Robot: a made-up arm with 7 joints.
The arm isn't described. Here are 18 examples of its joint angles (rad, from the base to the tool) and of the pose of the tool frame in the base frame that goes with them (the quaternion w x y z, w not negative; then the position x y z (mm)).
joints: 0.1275 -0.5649 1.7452 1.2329 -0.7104 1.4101 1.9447
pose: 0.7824 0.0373 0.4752 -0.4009 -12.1 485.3 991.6
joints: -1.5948 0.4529 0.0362 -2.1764 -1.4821 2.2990 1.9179
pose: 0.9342 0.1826 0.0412 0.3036 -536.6 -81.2 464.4
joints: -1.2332 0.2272 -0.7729 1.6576 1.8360 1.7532 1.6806
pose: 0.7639 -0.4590 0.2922 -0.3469 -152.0 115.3 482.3
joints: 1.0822 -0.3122 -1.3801 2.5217 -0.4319 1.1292 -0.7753
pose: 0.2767 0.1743 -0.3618 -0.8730 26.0 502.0 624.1
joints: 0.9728 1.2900 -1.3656 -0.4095 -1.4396 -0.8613 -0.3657
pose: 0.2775 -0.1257 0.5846 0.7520 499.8 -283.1 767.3
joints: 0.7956 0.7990 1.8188 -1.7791 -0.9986 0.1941 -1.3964
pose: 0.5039 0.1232 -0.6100 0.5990 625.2 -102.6 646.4
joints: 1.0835 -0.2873 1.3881 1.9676 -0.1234 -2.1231 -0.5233
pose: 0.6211 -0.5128 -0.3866 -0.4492 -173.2 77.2 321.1
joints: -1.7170 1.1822 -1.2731 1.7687 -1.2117 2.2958 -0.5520
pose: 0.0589 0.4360 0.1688 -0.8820 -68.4 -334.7 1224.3
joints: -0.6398 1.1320 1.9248 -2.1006 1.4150 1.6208 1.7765
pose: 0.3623 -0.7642 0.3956 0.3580 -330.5 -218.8 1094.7
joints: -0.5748 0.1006 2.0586 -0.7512 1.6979 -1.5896 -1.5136
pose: 0.7068 -0.3622 0.4657 -0.3904 -99.1 -95.7 988.0
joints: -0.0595 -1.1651 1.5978 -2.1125 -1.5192 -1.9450 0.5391
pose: 0.7618 -0.3863 -0.2341 -0.4643 -203.9 -92.0 404.3
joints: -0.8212 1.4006 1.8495 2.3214 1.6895 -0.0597 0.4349
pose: 0.6153 -0.2925 0.7272 -0.0840 246.3 -38.1 1090.5
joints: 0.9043 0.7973 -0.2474 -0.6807 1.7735 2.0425 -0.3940
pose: 0.8431 0.0627 -0.4503 -0.2872 -327.3 -46.6 630.2
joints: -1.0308 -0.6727 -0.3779 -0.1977 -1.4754 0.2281 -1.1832
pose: 0.8771 0.3504 -0.3234 0.0582 -56.2 -374.7 173.7
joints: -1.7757 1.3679 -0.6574 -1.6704 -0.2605 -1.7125 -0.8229
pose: 0.2923 0.4958 -0.8169 0.0376 275.5 72.9 377.9
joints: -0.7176 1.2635 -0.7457 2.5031 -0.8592 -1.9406 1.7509
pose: 0.4956 0.3173 0.8057 -0.0672 16.1 -409.4 1199.8
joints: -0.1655 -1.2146 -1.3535 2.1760 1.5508 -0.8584 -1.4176
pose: 0.4849 -0.5383 0.3905 -0.5680 -173.0 152.9 884.4
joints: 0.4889 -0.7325 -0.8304 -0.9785 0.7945 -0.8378 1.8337
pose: 0.1606 0.3379 0.2175 0.9015 203.1 -440.2 542.8
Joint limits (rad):
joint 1: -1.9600..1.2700
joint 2: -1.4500..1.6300
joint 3: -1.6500..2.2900
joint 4: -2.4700..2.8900
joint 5: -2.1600..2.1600
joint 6: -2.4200..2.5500
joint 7: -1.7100..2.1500
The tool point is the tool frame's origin. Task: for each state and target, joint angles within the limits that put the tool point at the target. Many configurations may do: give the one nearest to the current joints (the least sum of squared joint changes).
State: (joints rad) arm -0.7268 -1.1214 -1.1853 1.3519 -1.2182 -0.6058 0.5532
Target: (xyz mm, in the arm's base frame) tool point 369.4 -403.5 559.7
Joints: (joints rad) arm -0.5089 -0.6723 -1.5258 1.3823 -0.9303 -0.9645 0.3270
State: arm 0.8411 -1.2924 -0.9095 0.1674 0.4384 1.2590 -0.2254
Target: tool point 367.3 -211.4 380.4
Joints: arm 0.8707 -0.8601 -1.1728 0.2284 0.1759 1.4069 0.1834
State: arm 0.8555 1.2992 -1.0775 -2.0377 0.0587 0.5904 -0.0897
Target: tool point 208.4 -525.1 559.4
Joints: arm 0.7891 1.6300 -0.8436 -1.9048 0.4464 -0.1759 -0.1944
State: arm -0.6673 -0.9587 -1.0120 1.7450 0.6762 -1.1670 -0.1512
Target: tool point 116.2 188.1 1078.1
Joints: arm -0.0183 -0.9833 -0.8579 1.9878 0.5284 -0.9821 -0.0594
